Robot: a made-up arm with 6 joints. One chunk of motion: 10 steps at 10 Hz.
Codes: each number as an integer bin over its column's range. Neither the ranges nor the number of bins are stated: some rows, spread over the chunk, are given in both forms.
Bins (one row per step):
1: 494 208 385 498 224 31
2: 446 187 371 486 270 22
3: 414 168 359 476 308 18
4: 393 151 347 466 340 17
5: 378 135 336 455 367 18
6: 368 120 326 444 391 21
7: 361 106 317 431 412 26
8: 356 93 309 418 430 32
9: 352 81 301 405 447 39
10: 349 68 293 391 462 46
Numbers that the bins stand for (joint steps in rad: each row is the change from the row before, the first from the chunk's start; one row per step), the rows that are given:
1: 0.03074 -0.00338 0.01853 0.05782 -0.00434 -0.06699
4: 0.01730 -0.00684 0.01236 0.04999 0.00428 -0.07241
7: 0.01304 -0.00957 0.00749 0.04143 0.00964 -0.06893
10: 0.01144 -0.01187 0.00359 0.03165 0.01336 -0.06118
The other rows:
2: 0.02435 -0.00466 0.01626 0.05488 -0.00092 -0.07048
3: 0.02009 -0.00581 0.01431 0.05244 0.00190 -0.07203
5: 0.01530 -0.00781 0.01058 0.04730 0.00629 -0.07203
6: 0.01397 -0.00872 0.00895 0.04461 0.00808 -0.07086
8: 0.01237 -0.01036 0.00619 0.03825 0.01098 -0.06660
9: 0.01184 -0.01109 0.00489 0.03507 0.01224 -0.06389

